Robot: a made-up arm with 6 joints. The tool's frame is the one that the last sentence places. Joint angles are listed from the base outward.
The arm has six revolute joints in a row. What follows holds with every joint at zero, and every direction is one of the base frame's.
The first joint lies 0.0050 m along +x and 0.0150 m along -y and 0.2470 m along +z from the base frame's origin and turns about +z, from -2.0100 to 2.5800 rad.
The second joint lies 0.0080 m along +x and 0.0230 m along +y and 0.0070 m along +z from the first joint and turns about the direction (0.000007, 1, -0.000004), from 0.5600 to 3.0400 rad.
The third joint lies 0.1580 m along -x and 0.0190 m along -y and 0.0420 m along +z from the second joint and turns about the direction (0.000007, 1, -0.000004), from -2.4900 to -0.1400 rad.
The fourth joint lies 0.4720 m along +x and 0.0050 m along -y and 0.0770 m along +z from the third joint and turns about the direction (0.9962, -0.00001, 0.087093), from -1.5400 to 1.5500 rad.
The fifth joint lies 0.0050 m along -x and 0.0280 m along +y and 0.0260 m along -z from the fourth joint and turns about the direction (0.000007, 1, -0.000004), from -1.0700 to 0.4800 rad.
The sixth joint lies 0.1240 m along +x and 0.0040 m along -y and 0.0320 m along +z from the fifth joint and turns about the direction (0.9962, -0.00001, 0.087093), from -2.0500 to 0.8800 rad.
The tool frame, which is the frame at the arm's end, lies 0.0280 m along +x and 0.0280 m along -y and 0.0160 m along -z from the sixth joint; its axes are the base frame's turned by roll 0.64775, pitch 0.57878 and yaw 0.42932 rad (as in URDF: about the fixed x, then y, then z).
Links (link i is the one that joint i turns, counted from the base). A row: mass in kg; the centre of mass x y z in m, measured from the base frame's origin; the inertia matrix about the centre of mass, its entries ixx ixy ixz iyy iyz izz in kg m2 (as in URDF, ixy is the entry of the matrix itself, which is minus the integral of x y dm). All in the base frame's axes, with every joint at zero. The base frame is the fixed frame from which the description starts. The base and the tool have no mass.
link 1: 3.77; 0.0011 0.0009 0.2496; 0.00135 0 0 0.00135 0 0.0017
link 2: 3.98; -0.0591 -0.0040 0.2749; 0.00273 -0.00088 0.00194 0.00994 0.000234 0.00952
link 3: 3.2; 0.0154 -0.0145 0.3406; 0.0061 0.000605 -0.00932 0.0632 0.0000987 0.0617
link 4: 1.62; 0.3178 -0.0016 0.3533; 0.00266 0 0.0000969 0.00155 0 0.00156
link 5: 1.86; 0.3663 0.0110 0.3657; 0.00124 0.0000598 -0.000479 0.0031 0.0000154 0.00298
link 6: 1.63; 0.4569 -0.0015 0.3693; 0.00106 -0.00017 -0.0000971 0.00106 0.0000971 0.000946
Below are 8 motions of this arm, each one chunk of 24 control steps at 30 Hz.
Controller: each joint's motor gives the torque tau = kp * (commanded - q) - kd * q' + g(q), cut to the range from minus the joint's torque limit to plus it. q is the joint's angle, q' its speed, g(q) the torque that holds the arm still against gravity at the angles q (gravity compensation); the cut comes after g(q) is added. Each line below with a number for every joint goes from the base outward.
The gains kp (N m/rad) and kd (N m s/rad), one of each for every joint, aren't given. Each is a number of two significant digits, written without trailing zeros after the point. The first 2 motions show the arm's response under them.
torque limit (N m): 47 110 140 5.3 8.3 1.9
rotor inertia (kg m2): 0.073 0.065 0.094 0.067 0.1 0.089
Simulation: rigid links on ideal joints. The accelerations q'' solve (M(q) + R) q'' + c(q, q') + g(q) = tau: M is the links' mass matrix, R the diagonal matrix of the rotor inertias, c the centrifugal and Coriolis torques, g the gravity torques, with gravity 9.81 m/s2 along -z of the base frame. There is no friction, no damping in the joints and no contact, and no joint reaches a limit. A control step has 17 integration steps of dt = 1/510 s. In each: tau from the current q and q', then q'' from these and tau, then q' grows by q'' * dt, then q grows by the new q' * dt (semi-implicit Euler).
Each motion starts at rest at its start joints. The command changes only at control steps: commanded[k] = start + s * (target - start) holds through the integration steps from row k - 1 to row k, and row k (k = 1, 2, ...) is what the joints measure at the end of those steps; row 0 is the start. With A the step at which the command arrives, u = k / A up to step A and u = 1 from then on. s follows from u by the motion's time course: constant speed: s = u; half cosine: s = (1 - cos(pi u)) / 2; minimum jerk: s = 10 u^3 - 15 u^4 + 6 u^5; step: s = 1 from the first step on.
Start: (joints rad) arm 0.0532 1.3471 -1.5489 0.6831 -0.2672 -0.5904
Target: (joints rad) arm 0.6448 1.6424 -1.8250 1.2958 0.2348 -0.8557
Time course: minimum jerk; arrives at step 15
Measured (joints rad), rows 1 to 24:
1: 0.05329 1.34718 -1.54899 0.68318 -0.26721 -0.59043
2: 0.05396 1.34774 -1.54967 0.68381 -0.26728 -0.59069
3: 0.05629 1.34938 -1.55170 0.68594 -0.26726 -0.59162
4: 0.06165 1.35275 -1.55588 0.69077 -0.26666 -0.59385
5: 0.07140 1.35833 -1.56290 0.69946 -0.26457 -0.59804
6: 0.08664 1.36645 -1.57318 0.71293 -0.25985 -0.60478
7: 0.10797 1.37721 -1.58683 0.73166 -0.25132 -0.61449
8: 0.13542 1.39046 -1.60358 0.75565 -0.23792 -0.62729
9: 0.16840 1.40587 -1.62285 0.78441 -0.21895 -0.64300
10: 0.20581 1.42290 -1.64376 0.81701 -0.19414 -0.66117
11: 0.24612 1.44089 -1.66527 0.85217 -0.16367 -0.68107
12: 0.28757 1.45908 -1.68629 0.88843 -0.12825 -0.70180
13: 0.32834 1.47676 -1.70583 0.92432 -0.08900 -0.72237
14: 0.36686 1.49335 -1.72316 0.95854 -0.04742 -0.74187
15: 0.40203 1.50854 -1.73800 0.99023 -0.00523 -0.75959
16: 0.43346 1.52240 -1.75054 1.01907 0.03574 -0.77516
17: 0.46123 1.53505 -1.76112 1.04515 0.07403 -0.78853
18: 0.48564 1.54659 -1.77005 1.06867 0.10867 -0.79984
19: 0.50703 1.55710 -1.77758 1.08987 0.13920 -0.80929
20: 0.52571 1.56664 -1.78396 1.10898 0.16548 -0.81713
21: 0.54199 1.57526 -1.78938 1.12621 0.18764 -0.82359
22: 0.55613 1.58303 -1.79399 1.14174 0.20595 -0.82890
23: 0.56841 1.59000 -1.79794 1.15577 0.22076 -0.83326
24: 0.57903 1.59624 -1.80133 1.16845 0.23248 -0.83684
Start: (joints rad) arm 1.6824 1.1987 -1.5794 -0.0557 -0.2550 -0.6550
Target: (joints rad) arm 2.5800 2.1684 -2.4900 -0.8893 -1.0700 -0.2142
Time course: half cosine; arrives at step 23
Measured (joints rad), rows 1 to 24:
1: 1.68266 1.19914 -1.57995 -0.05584 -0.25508 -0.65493
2: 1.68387 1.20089 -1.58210 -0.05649 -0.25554 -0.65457
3: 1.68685 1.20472 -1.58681 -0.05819 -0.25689 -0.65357
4: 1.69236 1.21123 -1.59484 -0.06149 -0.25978 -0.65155
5: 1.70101 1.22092 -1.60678 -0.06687 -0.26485 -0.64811
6: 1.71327 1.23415 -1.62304 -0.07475 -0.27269 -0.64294
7: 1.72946 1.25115 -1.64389 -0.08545 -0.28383 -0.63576
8: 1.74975 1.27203 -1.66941 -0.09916 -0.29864 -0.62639
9: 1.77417 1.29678 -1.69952 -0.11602 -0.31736 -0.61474
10: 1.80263 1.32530 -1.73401 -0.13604 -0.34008 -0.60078
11: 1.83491 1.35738 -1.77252 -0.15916 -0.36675 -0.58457
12: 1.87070 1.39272 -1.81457 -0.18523 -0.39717 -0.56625
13: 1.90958 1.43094 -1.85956 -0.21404 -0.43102 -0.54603
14: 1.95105 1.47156 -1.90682 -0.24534 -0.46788 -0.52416
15: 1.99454 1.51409 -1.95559 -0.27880 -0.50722 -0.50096
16: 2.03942 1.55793 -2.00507 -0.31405 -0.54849 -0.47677
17: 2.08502 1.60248 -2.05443 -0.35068 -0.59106 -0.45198
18: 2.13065 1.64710 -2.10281 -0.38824 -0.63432 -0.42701
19: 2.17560 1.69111 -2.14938 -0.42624 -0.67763 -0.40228
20: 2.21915 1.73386 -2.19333 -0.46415 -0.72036 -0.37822
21: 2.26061 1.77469 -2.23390 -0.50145 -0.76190 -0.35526
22: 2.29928 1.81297 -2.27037 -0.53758 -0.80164 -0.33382
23: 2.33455 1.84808 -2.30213 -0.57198 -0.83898 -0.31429
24: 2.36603 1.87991 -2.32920 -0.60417 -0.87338 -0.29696
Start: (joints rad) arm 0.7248 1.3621 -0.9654 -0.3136 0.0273 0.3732
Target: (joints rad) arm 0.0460 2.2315 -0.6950 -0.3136 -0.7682 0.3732
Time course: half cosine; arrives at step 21
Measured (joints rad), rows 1 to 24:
1: 0.72460 1.36223 -0.96538 -0.31345 0.02696 0.37321
2: 0.72365 1.36288 -0.96523 -0.31283 0.02531 0.37324
3: 0.72122 1.36459 -0.96475 -0.31148 0.02106 0.37331
4: 0.71664 1.36800 -0.96369 -0.30932 0.01305 0.37341
5: 0.70931 1.37371 -0.96178 -0.30642 0.00039 0.37351
6: 0.69881 1.38231 -0.95880 -0.30291 -0.01751 0.37361
7: 0.68484 1.39429 -0.95453 -0.29903 -0.04087 0.37367
8: 0.66723 1.41006 -0.94883 -0.29498 -0.06962 0.37369
9: 0.64596 1.42987 -0.94160 -0.29099 -0.10338 0.37366
10: 0.62113 1.45387 -0.93281 -0.28728 -0.14156 0.37357
11: 0.59294 1.48203 -0.92248 -0.28399 -0.18332 0.37340
12: 0.56172 1.51420 -0.91069 -0.28126 -0.22769 0.37317
13: 0.52789 1.55006 -0.89756 -0.27913 -0.27359 0.37286
14: 0.49198 1.58917 -0.88327 -0.27761 -0.31987 0.37249
15: 0.45460 1.63094 -0.86803 -0.27667 -0.36540 0.37206
16: 0.41644 1.67472 -0.85209 -0.27624 -0.40913 0.37157
17: 0.37830 1.71973 -0.83573 -0.27622 -0.45011 0.37105
18: 0.34101 1.76516 -0.81924 -0.27658 -0.48755 0.37051
19: 0.30541 1.81015 -0.80292 -0.27726 -0.52079 0.36999
20: 0.27235 1.85385 -0.78712 -0.27832 -0.54936 0.36952
21: 0.24262 1.89539 -0.77215 -0.27982 -0.57291 0.36914
22: 0.21663 1.93410 -0.75833 -0.28188 -0.59152 0.36891
23: 0.19423 1.96964 -0.74590 -0.28458 -0.60591 0.36887
24: 0.17498 2.00190 -0.73494 -0.28785 -0.61711 0.36904

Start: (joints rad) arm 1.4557 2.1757 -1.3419 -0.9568 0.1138 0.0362
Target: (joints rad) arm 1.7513 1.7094 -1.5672 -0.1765 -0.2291 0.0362
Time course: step
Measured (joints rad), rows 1 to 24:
1: 1.46897 2.17160 -1.35071 -0.93905 0.12579 0.03766
2: 1.49434 2.15619 -1.36583 -0.89682 0.13855 0.04036
3: 1.52192 2.13291 -1.38433 -0.84250 0.13928 0.04303
4: 1.54854 2.10459 -1.40448 -0.78474 0.12685 0.04508
5: 1.57323 2.07333 -1.42505 -0.72812 0.10355 0.04629
6: 1.59573 2.04066 -1.44517 -0.67459 0.07243 0.04666
7: 1.61606 2.00771 -1.46427 -0.62480 0.03641 0.04631
8: 1.63428 1.97532 -1.48198 -0.57883 -0.00200 0.04539
9: 1.65051 1.94409 -1.49810 -0.53656 -0.04077 0.04409
10: 1.66487 1.91444 -1.51254 -0.49783 -0.07839 0.04257
11: 1.67747 1.88668 -1.52528 -0.46246 -0.11374 0.04097
12: 1.68846 1.86102 -1.53637 -0.43029 -0.14609 0.03939
13: 1.69796 1.83757 -1.54588 -0.40115 -0.17500 0.03789
14: 1.70613 1.81637 -1.55391 -0.37487 -0.20028 0.03654
15: 1.71312 1.79743 -1.56059 -0.35127 -0.22188 0.03537
16: 1.71905 1.78070 -1.56604 -0.33016 -0.23991 0.03437
17: 1.72408 1.76607 -1.57038 -0.31134 -0.25457 0.03356
18: 1.72832 1.75344 -1.57375 -0.29464 -0.26610 0.03293
19: 1.73190 1.74267 -1.57626 -0.27986 -0.27481 0.03246
20: 1.73491 1.73360 -1.57805 -0.26683 -0.28100 0.03215
21: 1.73744 1.72607 -1.57921 -0.25537 -0.28500 0.03198
22: 1.73957 1.71992 -1.57986 -0.24534 -0.28711 0.03192
23: 1.74136 1.71499 -1.58008 -0.23658 -0.28763 0.03196
24: 1.74286 1.71113 -1.57995 -0.22895 -0.28685 0.03209

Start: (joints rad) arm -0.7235 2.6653 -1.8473 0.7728 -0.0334 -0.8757
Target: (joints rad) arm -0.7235 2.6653 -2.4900 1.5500 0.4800 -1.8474
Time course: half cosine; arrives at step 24
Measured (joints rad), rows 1 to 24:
1: -0.72350 2.66548 -1.84758 0.77288 -0.03328 -0.87583
2: -0.72352 2.66612 -1.84872 0.77328 -0.03268 -0.87653
3: -0.72355 2.66740 -1.85125 0.77439 -0.03109 -0.87848
4: -0.72360 2.66938 -1.85565 0.77664 -0.02799 -0.88245
5: -0.72368 2.67204 -1.86233 0.78046 -0.02293 -0.88920
6: -0.72376 2.67530 -1.87159 0.78620 -0.01554 -0.89942
7: -0.72385 2.67903 -1.88367 0.79420 -0.00562 -0.91366
8: -0.72394 2.68309 -1.89871 0.80470 0.00696 -0.93233
9: -0.72404 2.68731 -1.91675 0.81790 0.02219 -0.95569
10: -0.72412 2.69155 -1.93774 0.83388 0.03993 -0.98383
11: -0.72421 2.69562 -1.96156 0.85268 0.06000 -1.01667
12: -0.72428 2.69938 -1.98799 0.87426 0.08210 -1.05400
13: -0.72434 2.70267 -2.01675 0.89850 0.10591 -1.09548
14: -0.72439 2.70537 -2.04748 0.92523 0.13104 -1.14063
15: -0.72442 2.70736 -2.07979 0.95422 0.15709 -1.18887
16: -0.72443 2.70853 -2.11322 0.98518 0.18365 -1.23954
17: -0.72441 2.70881 -2.14729 1.01779 0.21032 -1.29190
18: -0.72437 2.70814 -2.18148 1.05169 0.23669 -1.34514
19: -0.72431 2.70646 -2.21528 1.08649 0.26239 -1.39845
20: -0.72421 2.70378 -2.24816 1.12177 0.28707 -1.45098
21: -0.72408 2.70008 -2.27960 1.15711 0.31041 -1.50188
22: -0.72393 2.69541 -2.30911 1.19204 0.33212 -1.55031
23: -0.72376 2.68981 -2.33621 1.22612 0.35195 -1.59548
24: -0.72357 2.68338 -2.36046 1.25888 0.36967 -1.63664

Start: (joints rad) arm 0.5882 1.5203 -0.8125 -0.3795 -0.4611 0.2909
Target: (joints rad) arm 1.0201 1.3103 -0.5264 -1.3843 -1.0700 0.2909
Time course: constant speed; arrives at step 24
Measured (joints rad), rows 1 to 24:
1: 0.58913 1.51919 -0.81123 -0.38047 -0.46160 0.29081
2: 0.59177 1.51709 -0.80857 -0.38375 -0.46365 0.29060
3: 0.59623 1.51425 -0.80462 -0.38997 -0.46789 0.29033
4: 0.60240 1.51083 -0.79950 -0.39930 -0.47462 0.29004
5: 0.61011 1.50694 -0.79337 -0.41167 -0.48381 0.28977
6: 0.61918 1.50264 -0.78635 -0.42692 -0.49532 0.28955
7: 0.62944 1.49798 -0.77857 -0.44480 -0.50894 0.28938
8: 0.64074 1.49299 -0.77014 -0.46510 -0.52441 0.28927
9: 0.65294 1.48769 -0.76116 -0.48757 -0.54149 0.28921
10: 0.66593 1.48210 -0.75173 -0.51200 -0.55995 0.28919
11: 0.67959 1.47624 -0.74191 -0.53820 -0.57960 0.28921
12: 0.69385 1.47012 -0.73177 -0.56597 -0.60026 0.28925
13: 0.70861 1.46375 -0.72137 -0.59516 -0.62178 0.28932
14: 0.72382 1.45716 -0.71074 -0.62561 -0.64402 0.28940
15: 0.73941 1.45036 -0.69992 -0.65721 -0.66688 0.28948
16: 0.75534 1.44336 -0.68895 -0.68982 -0.69025 0.28956
17: 0.77156 1.43617 -0.67785 -0.72334 -0.71405 0.28965
18: 0.78802 1.42883 -0.66663 -0.75768 -0.73821 0.28973
19: 0.80471 1.42133 -0.65532 -0.79275 -0.76267 0.28980
20: 0.82158 1.41370 -0.64393 -0.82849 -0.78736 0.28986
21: 0.83861 1.40595 -0.63247 -0.86481 -0.81226 0.28992
22: 0.85579 1.39809 -0.62094 -0.90167 -0.83730 0.28997
23: 0.87308 1.39014 -0.60936 -0.93901 -0.86247 0.29002
24: 0.89048 1.38210 -0.59773 -0.97679 -0.88774 0.29006

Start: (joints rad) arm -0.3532 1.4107 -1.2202 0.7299 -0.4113 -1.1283
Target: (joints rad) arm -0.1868 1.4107 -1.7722 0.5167 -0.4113 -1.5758
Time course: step
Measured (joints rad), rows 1 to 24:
1: -0.34562 1.44557 -1.27265 0.72749 -0.40903 -1.13818
2: -0.33131 1.46930 -1.33088 0.71899 -0.39720 -1.16591
3: -0.31519 1.48097 -1.38635 0.70549 -0.38158 -1.20462
4: -0.29927 1.48417 -1.43790 0.68932 -0.36676 -1.24795
5: -0.28439 1.48159 -1.48491 0.67243 -0.35533 -1.29185
6: -0.27095 1.47519 -1.52719 0.65607 -0.34838 -1.33384
7: -0.25907 1.46643 -1.56478 0.64090 -0.34605 -1.37253
8: -0.24873 1.45639 -1.59791 0.62724 -0.34786 -1.40721
9: -0.23983 1.44587 -1.62685 0.61513 -0.35304 -1.43766
10: -0.23223 1.43545 -1.65196 0.60451 -0.36073 -1.46394
11: -0.22578 1.42553 -1.67358 0.59523 -0.37006 -1.48631
12: -0.22032 1.41639 -1.69208 0.58713 -0.38024 -1.50510
13: -0.21568 1.40821 -1.70778 0.58006 -0.39060 -1.52071
14: -0.21175 1.40109 -1.72101 0.57385 -0.40060 -1.53353
15: -0.20840 1.39507 -1.73207 0.56838 -0.40984 -1.54395
16: -0.20554 1.39013 -1.74123 0.56354 -0.41805 -1.55233
17: -0.20308 1.38625 -1.74876 0.55923 -0.42506 -1.55898
18: -0.20097 1.38335 -1.75486 0.55537 -0.43078 -1.56420
19: -0.19916 1.38134 -1.75976 0.55189 -0.43522 -1.56824
20: -0.19758 1.38013 -1.76364 0.54874 -0.43843 -1.57131
21: -0.19621 1.37963 -1.76665 0.54588 -0.44049 -1.57361
22: -0.19502 1.37973 -1.76895 0.54327 -0.44154 -1.57527
23: -0.19399 1.38033 -1.77065 0.54089 -0.44170 -1.57644
24: -0.19308 1.38134 -1.77187 0.53870 -0.44112 -1.57723

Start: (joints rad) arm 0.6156 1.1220 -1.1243 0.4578 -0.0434 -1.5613
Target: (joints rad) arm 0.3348 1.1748 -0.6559 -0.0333 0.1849 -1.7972
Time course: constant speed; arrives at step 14
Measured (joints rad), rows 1 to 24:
1: 0.61452 1.12002 -1.12132 0.45711 -0.04338 -1.56200
2: 0.61150 1.11678 -1.11495 0.45475 -0.04335 -1.56419
3: 0.60644 1.11311 -1.10531 0.45026 -0.04324 -1.56816
4: 0.59948 1.10957 -1.09258 0.44346 -0.04277 -1.57397
5: 0.59081 1.10657 -1.07697 0.43431 -0.04157 -1.58153
6: 0.58065 1.10435 -1.05876 0.42284 -0.03928 -1.59064
7: 0.56920 1.10305 -1.03819 0.40914 -0.03559 -1.60110
8: 0.55662 1.10273 -1.01553 0.39333 -0.03027 -1.61270
9: 0.54306 1.10339 -0.99102 0.37553 -0.02320 -1.62526
10: 0.52866 1.10497 -0.96492 0.35590 -0.01436 -1.63858
11: 0.51352 1.10740 -0.93743 0.33458 -0.00378 -1.65254
12: 0.49773 1.11059 -0.90875 0.31172 0.00841 -1.66699
13: 0.48137 1.11443 -0.87907 0.28746 0.02206 -1.68185
14: 0.46450 1.11881 -0.84855 0.26193 0.03699 -1.69702
15: 0.44826 1.12552 -0.82019 0.23562 0.05342 -1.71171
16: 0.43358 1.13363 -0.79460 0.20954 0.07136 -1.72509
17: 0.42065 1.14218 -0.77183 0.18437 0.09040 -1.73682
18: 0.40936 1.15057 -0.75183 0.16056 0.10984 -1.74686
19: 0.39956 1.15839 -0.73447 0.13842 0.12891 -1.75531
20: 0.39106 1.16540 -0.71957 0.11807 0.14693 -1.76235
21: 0.38369 1.17150 -0.70691 0.09960 0.16336 -1.76815
22: 0.37730 1.17664 -0.69627 0.08299 0.17782 -1.77293
23: 0.37174 1.18084 -0.68743 0.06816 0.19012 -1.77685
24: 0.36692 1.18417 -0.68015 0.05504 0.20019 -1.78007

